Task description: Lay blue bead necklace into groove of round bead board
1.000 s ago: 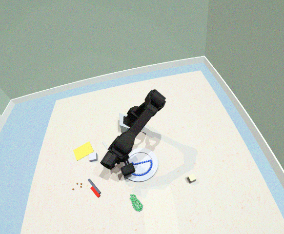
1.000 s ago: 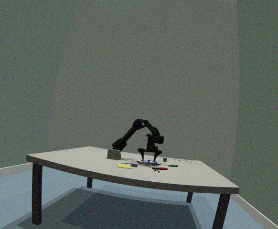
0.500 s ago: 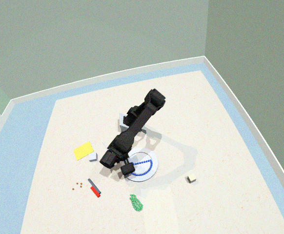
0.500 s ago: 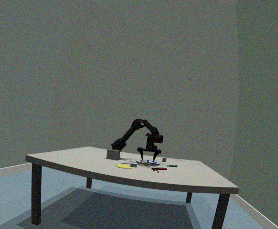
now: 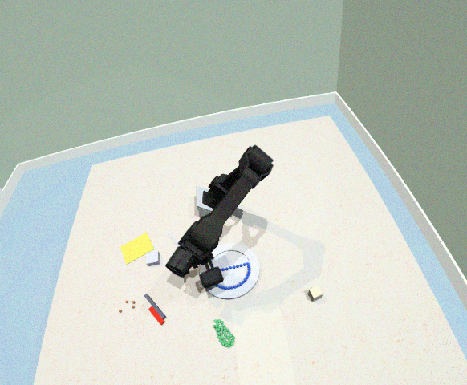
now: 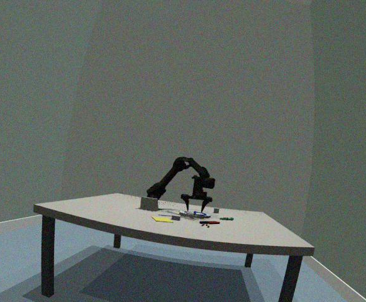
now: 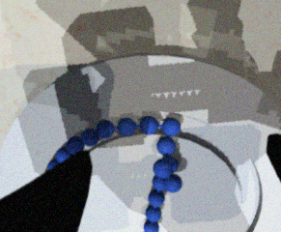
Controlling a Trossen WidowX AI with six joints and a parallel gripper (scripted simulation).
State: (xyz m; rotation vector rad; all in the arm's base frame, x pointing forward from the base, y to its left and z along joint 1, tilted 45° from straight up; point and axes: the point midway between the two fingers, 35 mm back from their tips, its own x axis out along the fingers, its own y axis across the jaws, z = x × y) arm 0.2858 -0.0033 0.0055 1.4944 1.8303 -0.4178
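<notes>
The round bead board is 60 mm to the left of my gripper tip and 20 mm below it. Round my gripper tip: white cube 70 mm behind, 220 mm to the right, 20 mm below; grey tool 120 mm ahead, 190 mm to the right, 20 mm below; stick 130 mm behind, 130 mm to the right, 30 mm below.
</notes>
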